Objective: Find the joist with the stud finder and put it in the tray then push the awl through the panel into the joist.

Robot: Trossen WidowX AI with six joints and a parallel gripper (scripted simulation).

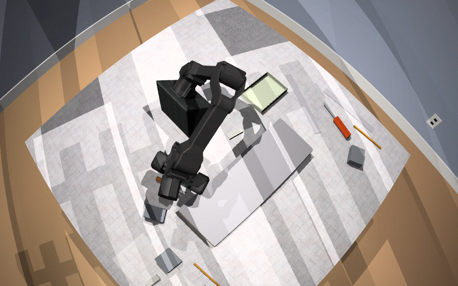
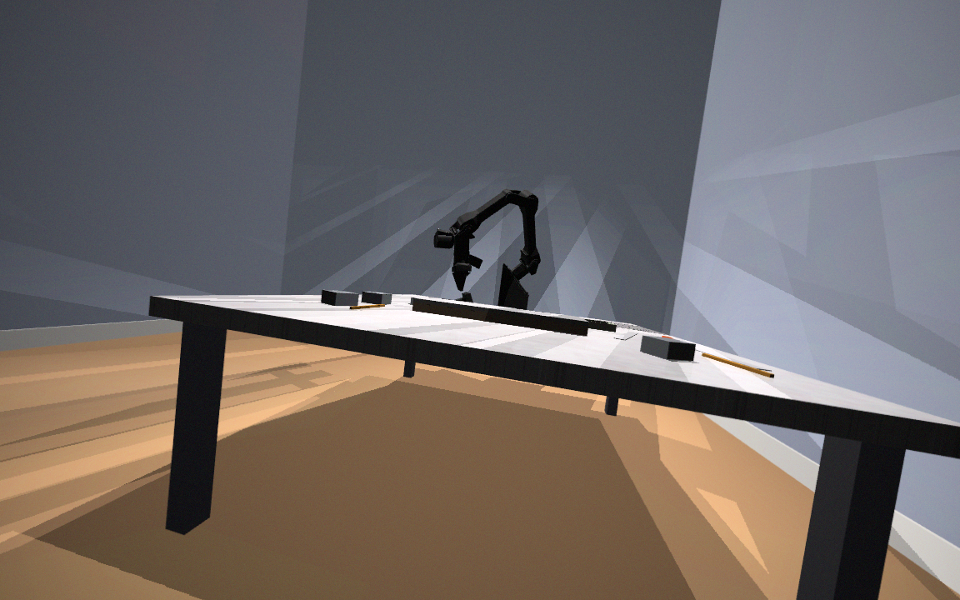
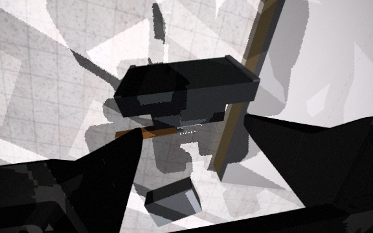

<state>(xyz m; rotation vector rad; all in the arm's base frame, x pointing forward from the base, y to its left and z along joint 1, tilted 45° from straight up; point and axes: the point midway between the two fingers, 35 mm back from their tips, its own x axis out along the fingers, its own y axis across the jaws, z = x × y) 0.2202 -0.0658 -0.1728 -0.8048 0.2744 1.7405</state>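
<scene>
Right now the stud finder is 20 mm behind my gripper tip and 50 mm below it. Round my gripper tip: pale green tray 100 mm behind, 490 mm to the left, 60 mm below; awl 10 mm behind, 30 mm to the right, 70 mm below.
</scene>
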